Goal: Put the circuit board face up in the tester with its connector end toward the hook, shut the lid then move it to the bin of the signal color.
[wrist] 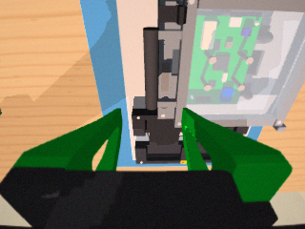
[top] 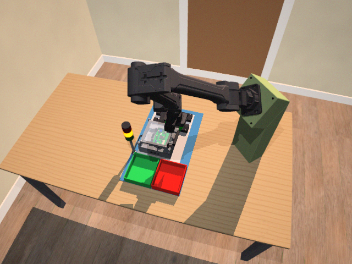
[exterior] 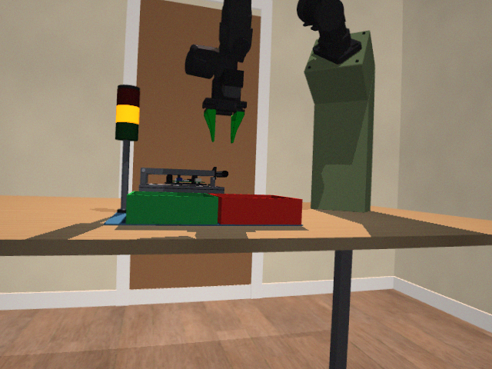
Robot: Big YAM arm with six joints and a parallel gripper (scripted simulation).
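Right now my hand is 9 cm above the latch hook, 6 cm to the right of it and 1 cm short of it. Round my hand: tester plate (11 cm below, 9 cm ahead, 2 cm to the left); green circuit board (11 cm below, 8 cm ahead, 2 cm to the left); tester lid (9 cm below, 9 cm ahead, 2 cm to the left).
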